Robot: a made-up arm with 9 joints. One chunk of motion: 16 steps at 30 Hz.
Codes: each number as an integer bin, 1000 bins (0 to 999) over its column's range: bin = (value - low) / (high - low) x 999, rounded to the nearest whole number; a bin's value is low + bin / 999 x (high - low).
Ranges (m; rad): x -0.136..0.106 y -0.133..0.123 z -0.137..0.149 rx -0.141..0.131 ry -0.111..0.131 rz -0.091..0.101
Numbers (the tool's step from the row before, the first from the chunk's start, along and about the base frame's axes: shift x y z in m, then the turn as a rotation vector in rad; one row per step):
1: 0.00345 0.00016 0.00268 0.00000 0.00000 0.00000
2: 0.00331 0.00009 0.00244 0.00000 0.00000 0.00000
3: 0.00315 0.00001 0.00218 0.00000 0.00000 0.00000
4: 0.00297 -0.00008 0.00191 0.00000 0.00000 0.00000
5: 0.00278 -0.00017 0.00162 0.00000 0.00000 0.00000
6: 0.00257 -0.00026 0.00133 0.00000 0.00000 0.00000
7: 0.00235 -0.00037 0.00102 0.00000 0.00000 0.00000
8: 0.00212 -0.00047 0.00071 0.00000 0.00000 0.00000
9: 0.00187 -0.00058 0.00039 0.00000 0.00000 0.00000
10: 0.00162 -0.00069 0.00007 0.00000 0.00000 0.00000
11: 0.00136 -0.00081 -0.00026 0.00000 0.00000 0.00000
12: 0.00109 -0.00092 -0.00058 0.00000 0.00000 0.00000
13: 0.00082 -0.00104 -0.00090 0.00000 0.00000 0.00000
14: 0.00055 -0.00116 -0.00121 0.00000 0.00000 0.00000
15: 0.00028 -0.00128 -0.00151 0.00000 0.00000 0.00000
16: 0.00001 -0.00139 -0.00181 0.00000 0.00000 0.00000
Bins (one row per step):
1: 576 520 488 518 458 473
2: 575 519 487 518 458 473
3: 574 519 486 518 458 473
4: 574 519 485 518 458 473
5: 573 518 484 518 458 473
6: 572 518 483 518 458 473
7: 571 518 482 518 458 473
8: 570 517 481 518 458 473
9: 569 517 480 518 458 473
10: 568 516 479 518 458 473
11: 567 516 478 518 458 473
12: 566 515 477 518 458 473
13: 565 515 475 518 458 473
14: 564 514 474 518 458 473
15: 563 514 473 518 458 473
16: 561 514 472 518 458 473

